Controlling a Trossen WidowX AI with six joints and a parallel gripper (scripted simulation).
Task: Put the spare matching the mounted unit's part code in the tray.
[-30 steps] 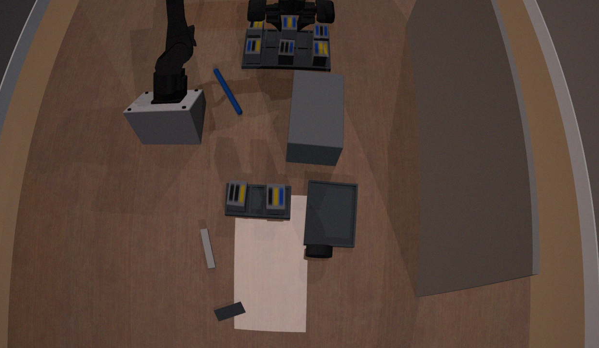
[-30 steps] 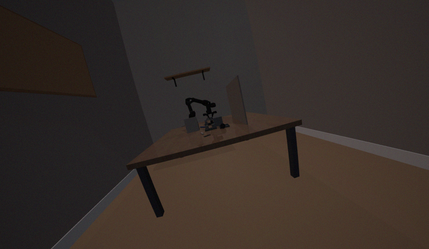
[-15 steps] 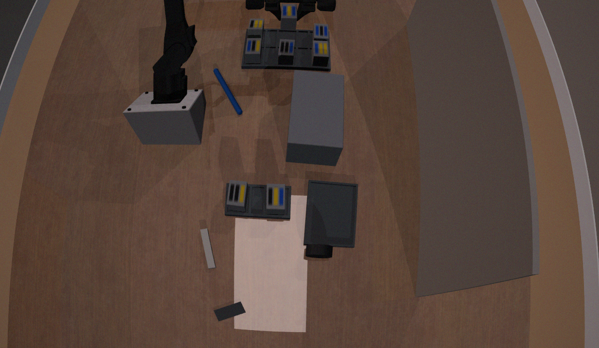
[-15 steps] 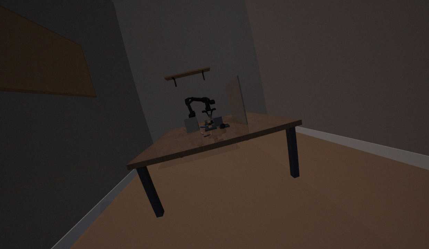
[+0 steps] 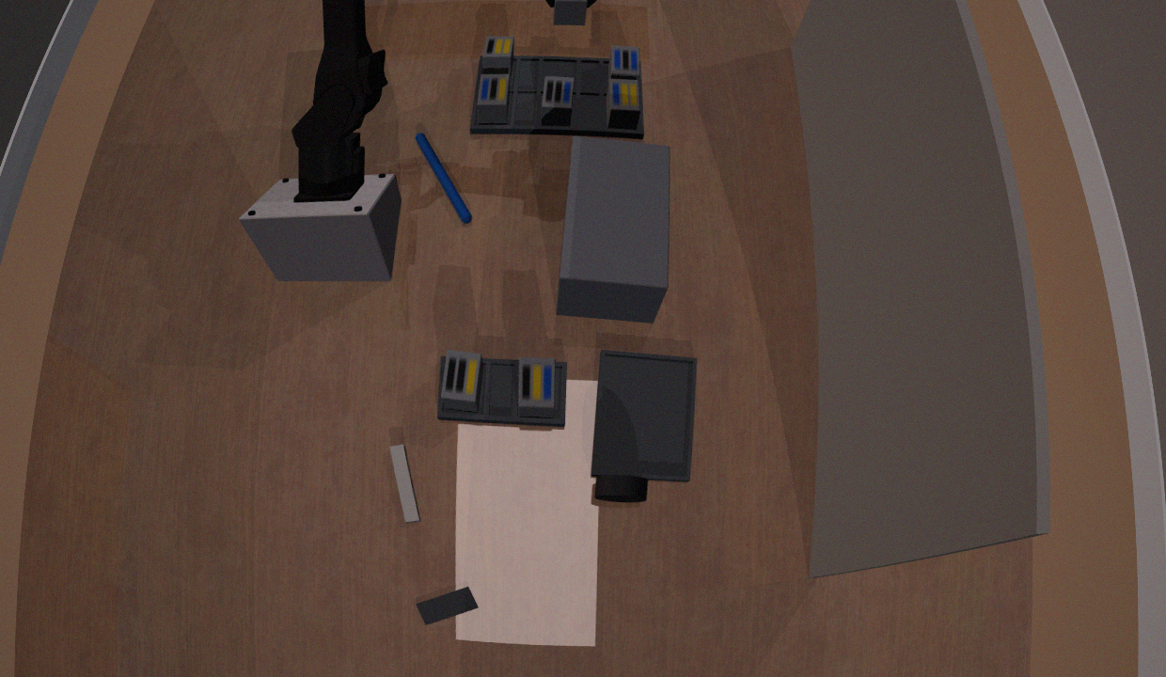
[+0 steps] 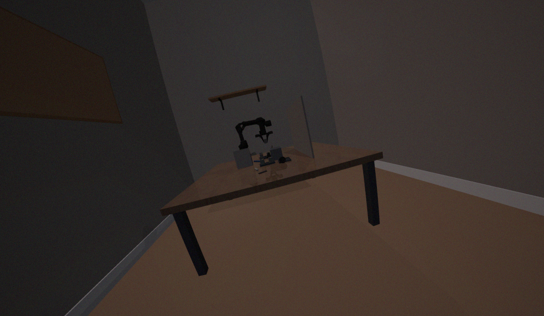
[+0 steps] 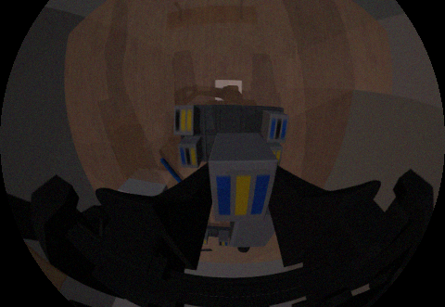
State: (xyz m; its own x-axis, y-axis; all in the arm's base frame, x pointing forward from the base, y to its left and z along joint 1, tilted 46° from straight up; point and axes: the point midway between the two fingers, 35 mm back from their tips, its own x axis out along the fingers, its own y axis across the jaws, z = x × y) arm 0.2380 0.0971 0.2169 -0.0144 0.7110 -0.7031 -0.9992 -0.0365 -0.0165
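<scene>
Now: the dark grey tray 41 cm to the right of my gripper tip, 16 cm below it and 10 cm ahead of it. From my gripper tip the other things lie so: grey spare 2 cm above; then tall grey box 22 cm to the right, 11 cm below, 6 cm ahead; then blue pen 15 cm to the right, 15 cm below, 13 cm behind.
</scene>
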